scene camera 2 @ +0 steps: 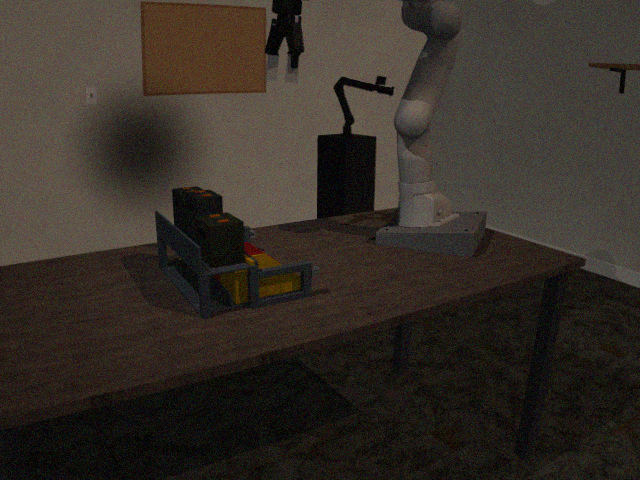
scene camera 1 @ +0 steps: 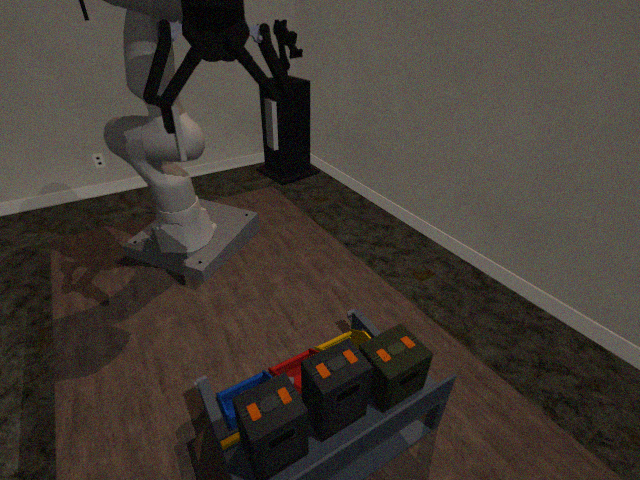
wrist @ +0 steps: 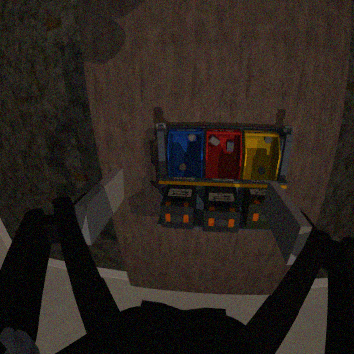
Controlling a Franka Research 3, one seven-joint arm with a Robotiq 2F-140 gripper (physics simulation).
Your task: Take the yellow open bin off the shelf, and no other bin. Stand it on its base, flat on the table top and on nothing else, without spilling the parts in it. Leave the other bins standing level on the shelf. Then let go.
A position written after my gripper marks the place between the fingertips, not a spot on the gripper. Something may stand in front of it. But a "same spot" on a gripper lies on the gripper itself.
My gripper shows in scene camera 2, in scene camera 1 and in the wrist view [193, 189]. One and the same spot on my gripper: [scene camera 2: 294, 37] is [scene camera 1: 284, 71].
